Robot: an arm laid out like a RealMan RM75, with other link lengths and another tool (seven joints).
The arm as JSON. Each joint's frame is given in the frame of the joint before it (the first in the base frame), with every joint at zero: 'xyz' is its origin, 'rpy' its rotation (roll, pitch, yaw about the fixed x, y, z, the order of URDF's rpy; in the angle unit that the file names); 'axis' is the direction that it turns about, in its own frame. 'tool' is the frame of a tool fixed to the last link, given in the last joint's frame.
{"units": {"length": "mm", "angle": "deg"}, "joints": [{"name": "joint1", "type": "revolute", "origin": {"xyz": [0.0, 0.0, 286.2], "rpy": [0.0, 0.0, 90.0]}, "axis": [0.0, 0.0, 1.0]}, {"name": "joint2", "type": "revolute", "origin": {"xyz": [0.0, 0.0, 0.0], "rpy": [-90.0, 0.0, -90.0]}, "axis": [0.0, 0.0, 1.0]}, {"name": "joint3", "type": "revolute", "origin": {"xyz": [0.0, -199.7, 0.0], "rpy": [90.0, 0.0, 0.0]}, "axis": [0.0, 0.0, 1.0]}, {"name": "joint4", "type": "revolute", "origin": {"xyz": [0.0, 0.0, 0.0], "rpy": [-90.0, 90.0, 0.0]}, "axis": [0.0, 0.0, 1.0]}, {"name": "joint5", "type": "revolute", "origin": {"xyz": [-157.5, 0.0, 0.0], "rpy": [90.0, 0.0, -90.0]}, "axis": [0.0, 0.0, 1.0]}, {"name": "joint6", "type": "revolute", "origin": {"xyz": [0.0, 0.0, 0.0], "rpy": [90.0, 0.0, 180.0]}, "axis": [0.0, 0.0, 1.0]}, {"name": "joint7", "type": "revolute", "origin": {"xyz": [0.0, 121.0, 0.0], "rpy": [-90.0, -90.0, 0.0]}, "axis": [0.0, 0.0, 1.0]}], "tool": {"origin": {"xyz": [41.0, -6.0, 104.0], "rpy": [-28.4, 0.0, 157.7]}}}
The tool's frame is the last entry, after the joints.
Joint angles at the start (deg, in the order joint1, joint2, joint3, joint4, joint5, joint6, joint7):
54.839 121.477 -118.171 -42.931 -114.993 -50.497 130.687
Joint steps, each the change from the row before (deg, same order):
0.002 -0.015 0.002 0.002 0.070 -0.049 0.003
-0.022 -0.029 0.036 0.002 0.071 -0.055 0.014
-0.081 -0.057 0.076 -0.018 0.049 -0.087 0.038
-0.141 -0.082 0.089 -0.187 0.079 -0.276 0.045
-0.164 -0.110 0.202 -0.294 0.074 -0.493 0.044
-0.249 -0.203 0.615 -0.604 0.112 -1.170 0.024
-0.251 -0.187 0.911 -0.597 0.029 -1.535 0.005
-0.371 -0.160 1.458 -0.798 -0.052 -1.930 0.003
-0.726 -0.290 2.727 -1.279 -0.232 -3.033 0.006
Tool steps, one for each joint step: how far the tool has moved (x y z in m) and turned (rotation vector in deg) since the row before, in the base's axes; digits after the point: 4 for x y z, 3 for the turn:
-0.0001 -0.0002 0.0001 -0.042 0.018 -0.062
0.0000 -0.0001 0.0001 -0.016 0.032 -0.117
0.0002 0.0000 0.0003 0.008 0.027 -0.198
0.0000 -0.0007 0.0005 -0.146 0.059 -0.213
-0.0003 -0.0011 0.0008 -0.259 0.080 -0.264
-0.0012 -0.0021 0.0019 -0.589 0.205 -0.497
-0.0013 -0.0025 0.0025 -0.741 0.179 -0.657
-0.0026 -0.0027 0.0031 -0.812 0.457 -0.914
-0.0043 -0.0026 0.0058 -0.960 0.913 -1.615

